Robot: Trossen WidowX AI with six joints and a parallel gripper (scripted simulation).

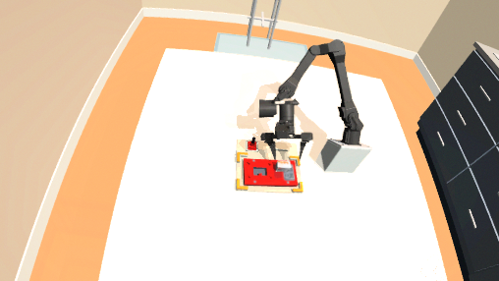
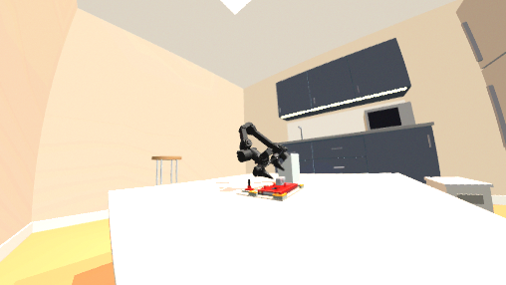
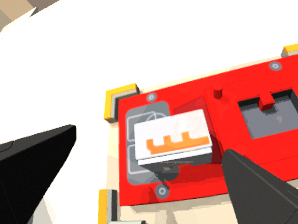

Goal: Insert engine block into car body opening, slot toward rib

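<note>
Right now the grey engine block is 10 mm ahead of my gripper tip and 40 mm below it.
</note>
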